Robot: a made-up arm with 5 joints.
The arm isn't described. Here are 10 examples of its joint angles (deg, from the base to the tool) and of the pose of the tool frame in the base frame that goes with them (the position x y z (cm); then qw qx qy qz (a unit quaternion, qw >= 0)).
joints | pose
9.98 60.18 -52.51 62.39 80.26 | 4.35 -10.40 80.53 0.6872 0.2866 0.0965 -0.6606
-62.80 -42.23 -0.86 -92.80 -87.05 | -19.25 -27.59 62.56 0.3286 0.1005 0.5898 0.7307
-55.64 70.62 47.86 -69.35 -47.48 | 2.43 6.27 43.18 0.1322 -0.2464 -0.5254 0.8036
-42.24 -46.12 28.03 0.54 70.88 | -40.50 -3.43 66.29 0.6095 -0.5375 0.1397 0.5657
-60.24 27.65 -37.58 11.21 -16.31 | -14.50 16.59 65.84 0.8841 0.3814 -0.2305 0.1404
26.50 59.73 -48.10 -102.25 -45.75 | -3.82 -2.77 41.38 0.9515 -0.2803 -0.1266 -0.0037
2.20 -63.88 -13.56 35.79 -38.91 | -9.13 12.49 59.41 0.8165 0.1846 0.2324 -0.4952
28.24 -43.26 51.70 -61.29 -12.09 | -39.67 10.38 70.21 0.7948 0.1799 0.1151 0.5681
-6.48 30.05 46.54 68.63 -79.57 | -18.52 9.92 68.89 0.4312 0.8687 -0.2287 0.0848
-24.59 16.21 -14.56 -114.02 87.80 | -11.40 -17.07 41.20 0.0548 -0.8836 -0.4321 0.1718
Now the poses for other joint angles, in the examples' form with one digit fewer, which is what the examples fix.
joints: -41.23 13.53 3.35 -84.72 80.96
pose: -12.5 -10.8 37.2 0.242 -0.754 -0.572 0.215
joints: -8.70 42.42 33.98 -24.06 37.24
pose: -15.7 10.8 39.1 0.735 -0.455 -0.440 0.243
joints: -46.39 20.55 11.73 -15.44 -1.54
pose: -29.1 6.4 48.5 0.798 0.012 -0.269 0.539
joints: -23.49 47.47 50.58 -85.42 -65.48
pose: -2.6 -9.0 42.3 0.333 -0.270 -0.146 0.891
